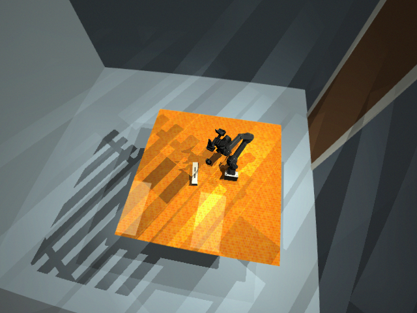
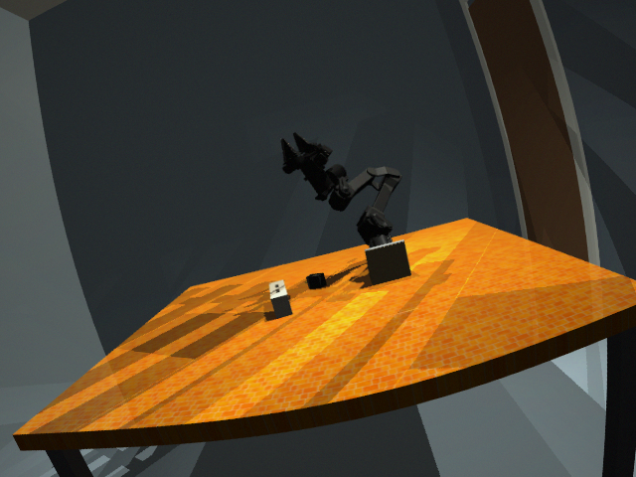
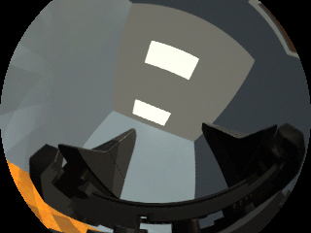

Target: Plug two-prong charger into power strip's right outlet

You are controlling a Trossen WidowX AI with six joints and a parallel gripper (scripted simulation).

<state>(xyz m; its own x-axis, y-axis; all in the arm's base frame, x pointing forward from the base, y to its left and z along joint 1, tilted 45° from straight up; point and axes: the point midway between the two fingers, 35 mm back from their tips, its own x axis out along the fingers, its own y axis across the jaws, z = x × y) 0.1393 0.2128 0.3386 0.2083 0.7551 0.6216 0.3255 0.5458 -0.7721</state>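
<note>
Now: the dark two-prong charger 4 cm ahead of my gripper tip and 45 cm below it.
</note>
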